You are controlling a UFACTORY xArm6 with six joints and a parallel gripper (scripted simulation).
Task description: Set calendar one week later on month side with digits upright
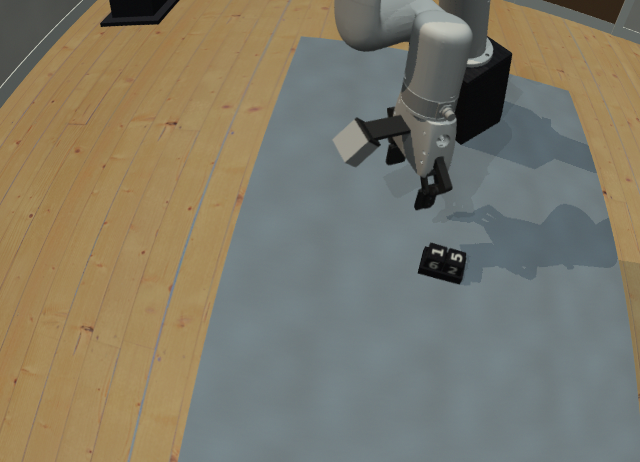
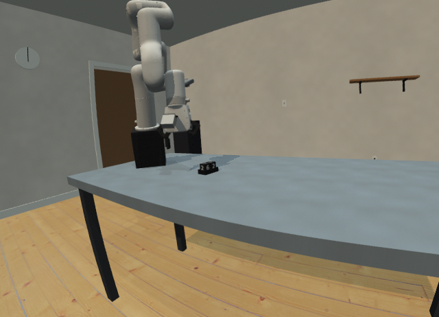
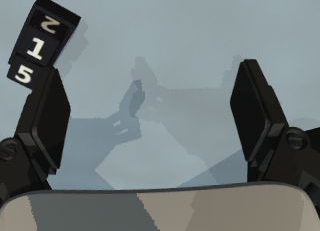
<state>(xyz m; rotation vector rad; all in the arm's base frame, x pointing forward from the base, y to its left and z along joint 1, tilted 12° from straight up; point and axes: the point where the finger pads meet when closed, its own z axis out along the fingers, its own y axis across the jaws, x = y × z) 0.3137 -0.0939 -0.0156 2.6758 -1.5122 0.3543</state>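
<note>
Right now the black tray is 70 mm ahead of my hand, 80 mm to the left of it and 110 mm below it.
</note>
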